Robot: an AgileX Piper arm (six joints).
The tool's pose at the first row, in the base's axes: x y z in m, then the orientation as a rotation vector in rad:
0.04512 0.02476 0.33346 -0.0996 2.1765 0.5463
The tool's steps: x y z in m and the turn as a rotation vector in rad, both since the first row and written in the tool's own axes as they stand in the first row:
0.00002 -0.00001 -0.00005 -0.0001 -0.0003 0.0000
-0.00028 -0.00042 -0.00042 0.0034 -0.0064 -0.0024
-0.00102 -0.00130 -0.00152 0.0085 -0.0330 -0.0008
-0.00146 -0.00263 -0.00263 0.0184 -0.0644 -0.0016
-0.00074 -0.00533 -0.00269 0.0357 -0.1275 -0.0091
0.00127 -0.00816 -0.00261 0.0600 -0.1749 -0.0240
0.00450 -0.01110 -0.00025 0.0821 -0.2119 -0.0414
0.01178 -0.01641 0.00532 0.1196 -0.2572 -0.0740
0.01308 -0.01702 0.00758 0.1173 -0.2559 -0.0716
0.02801 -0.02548 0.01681 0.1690 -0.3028 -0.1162
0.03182 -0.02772 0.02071 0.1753 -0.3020 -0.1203
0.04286 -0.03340 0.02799 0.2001 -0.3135 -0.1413
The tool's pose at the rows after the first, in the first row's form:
0.04507 0.02473 0.33347 -0.0996 2.1762 0.5464
0.04509 0.02417 0.33375 -0.0985 2.1708 0.5409
0.04497 0.02283 0.33460 -0.0863 2.1464 0.5346
0.04477 0.02112 0.33506 -0.0728 2.1182 0.5216
0.04498 0.01875 0.33360 -0.0539 2.0597 0.4951
0.04452 0.01647 0.33102 -0.0437 2.0168 0.4583
0.04502 0.01520 0.32624 -0.0402 1.9828 0.4235
0.04598 0.01362 0.31581 -0.0423 1.9410 0.3644
0.04700 0.01417 0.31340 -0.0413 1.9422 0.3682
0.04673 0.01219 0.29402 -0.0478 1.8984 0.2888
0.04782 0.01226 0.28822 -0.0490 1.8995 0.2801
0.04781 0.01151 0.27385 -0.0545 1.8885 0.2430

